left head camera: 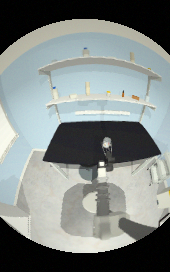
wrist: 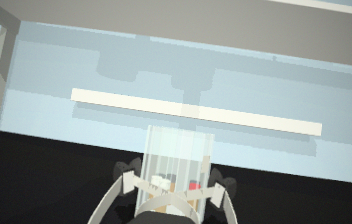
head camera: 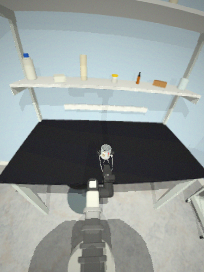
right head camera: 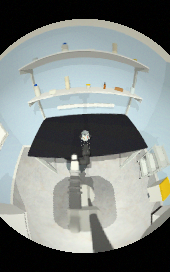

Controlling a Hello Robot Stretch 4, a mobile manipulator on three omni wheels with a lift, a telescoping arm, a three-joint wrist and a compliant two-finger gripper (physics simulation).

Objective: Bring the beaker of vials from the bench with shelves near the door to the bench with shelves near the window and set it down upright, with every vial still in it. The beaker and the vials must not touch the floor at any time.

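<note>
The clear beaker (head camera: 105, 149) (left head camera: 106, 142) (right head camera: 85, 135) (wrist: 175, 150) is upright between the two fingers of my gripper (head camera: 105, 154) (wrist: 175, 175), which is shut on it. Vials with white, grey and red caps (wrist: 194, 186) show inside the beaker in the wrist view; their lower parts are partly hidden by the fingers. The beaker is over the black top of a bench with shelves (head camera: 55, 150) (left head camera: 70, 140) (right head camera: 52, 135) (wrist: 50, 165), near the middle and right of my arm's line. Its base is hidden, so I cannot tell whether it touches the top.
A lower shelf (head camera: 102, 86) above the bench's rear holds a blue-capped bottle (head camera: 29, 68), a tall cylinder (head camera: 83, 67), small containers and an orange-brown block (head camera: 160, 84). A white strip (head camera: 105, 108) (wrist: 195, 111) runs along the wall. A cart (right head camera: 142, 167) stands at the right.
</note>
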